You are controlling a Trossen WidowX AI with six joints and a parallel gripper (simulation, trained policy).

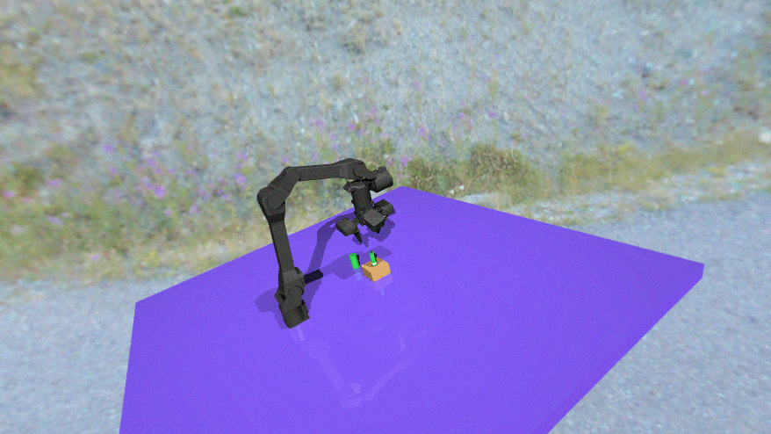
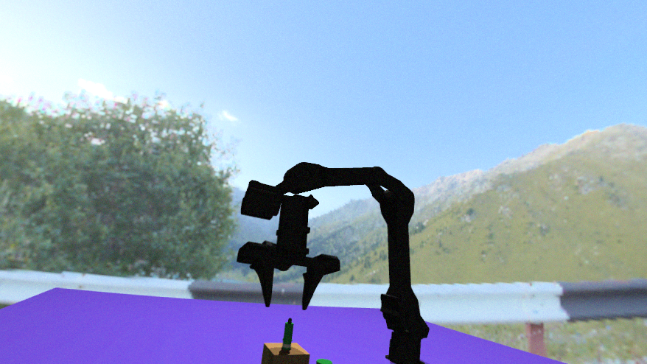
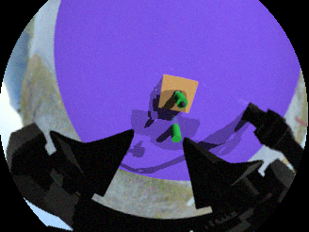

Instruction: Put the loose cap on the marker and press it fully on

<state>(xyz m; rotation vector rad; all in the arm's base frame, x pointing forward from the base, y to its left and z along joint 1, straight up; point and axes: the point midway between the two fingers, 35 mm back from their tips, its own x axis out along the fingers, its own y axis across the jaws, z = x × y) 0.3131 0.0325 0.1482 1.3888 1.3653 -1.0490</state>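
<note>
Right now the green cap is 50 mm behind my gripper tip, 70 mm to the left of it and 90 mm below it. From my gripper tip the other things lie so: holder block (20 mm behind, 40 mm to the right, 100 mm below).
</note>
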